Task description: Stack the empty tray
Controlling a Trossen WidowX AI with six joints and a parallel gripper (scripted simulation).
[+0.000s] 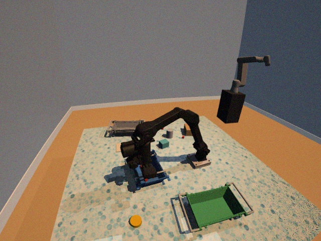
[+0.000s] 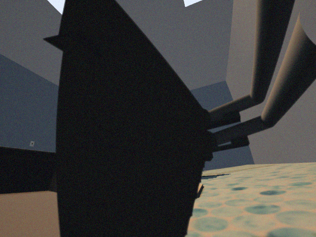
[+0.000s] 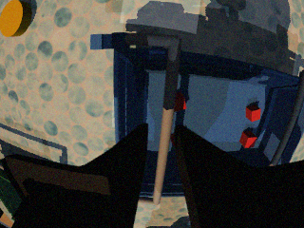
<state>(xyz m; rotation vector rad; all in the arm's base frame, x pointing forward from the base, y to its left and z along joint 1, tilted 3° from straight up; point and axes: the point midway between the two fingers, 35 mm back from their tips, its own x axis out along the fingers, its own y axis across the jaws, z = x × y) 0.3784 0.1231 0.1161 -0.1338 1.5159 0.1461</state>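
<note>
Now: gripper tip 30 cm past the green tray, 22 cm to the right of it and 5 cm above it. Round my gripper tip: orange disc 7 cm ahead, 21 cm to the left, 8 cm below; then tan card 11 cm ahead, 36 cm to the right, 9 cm below; then teal cube 17 cm behind, 33 cm to the right, 7 cm below.
</note>
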